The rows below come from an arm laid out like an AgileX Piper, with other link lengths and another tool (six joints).
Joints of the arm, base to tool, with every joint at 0 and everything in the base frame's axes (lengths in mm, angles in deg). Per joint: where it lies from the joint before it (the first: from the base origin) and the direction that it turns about. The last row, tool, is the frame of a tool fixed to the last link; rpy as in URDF.
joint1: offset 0 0 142.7 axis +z
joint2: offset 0 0 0 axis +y
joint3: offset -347.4 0 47.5 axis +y
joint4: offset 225.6 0 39.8 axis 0.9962 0 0.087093
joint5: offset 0 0 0 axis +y
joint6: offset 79.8 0 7 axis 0.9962 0 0.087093
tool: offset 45.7 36 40.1 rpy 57.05 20.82 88.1
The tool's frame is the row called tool.
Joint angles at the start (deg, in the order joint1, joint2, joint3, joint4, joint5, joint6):
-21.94 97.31 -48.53 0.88 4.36 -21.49
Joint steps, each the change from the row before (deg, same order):
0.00 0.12 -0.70 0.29 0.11 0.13
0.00 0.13 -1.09 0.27 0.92 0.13
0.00 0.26 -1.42 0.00 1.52 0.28
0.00 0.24 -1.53 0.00 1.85 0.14
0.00 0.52 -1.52 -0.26 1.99 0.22
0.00 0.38 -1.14 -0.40 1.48 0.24
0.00 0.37 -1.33 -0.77 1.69 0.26
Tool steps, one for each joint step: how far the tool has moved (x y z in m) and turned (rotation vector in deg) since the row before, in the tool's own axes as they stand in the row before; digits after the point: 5 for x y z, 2 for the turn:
-0.00278 0.00264 0.00141 -0.37 -0.45 0.24
-0.00307 0.00308 0.00156 -0.06 -0.18 0.35
-0.00315 0.00296 0.00219 0.25 0.10 0.37
-0.00299 0.00304 0.00192 0.40 0.29 0.30
-0.00214 0.00129 0.00300 0.75 0.59 0.26
-0.00163 0.00095 0.00209 0.58 0.45 0.06
-0.00199 0.00130 0.00194 0.66 0.54 -0.27

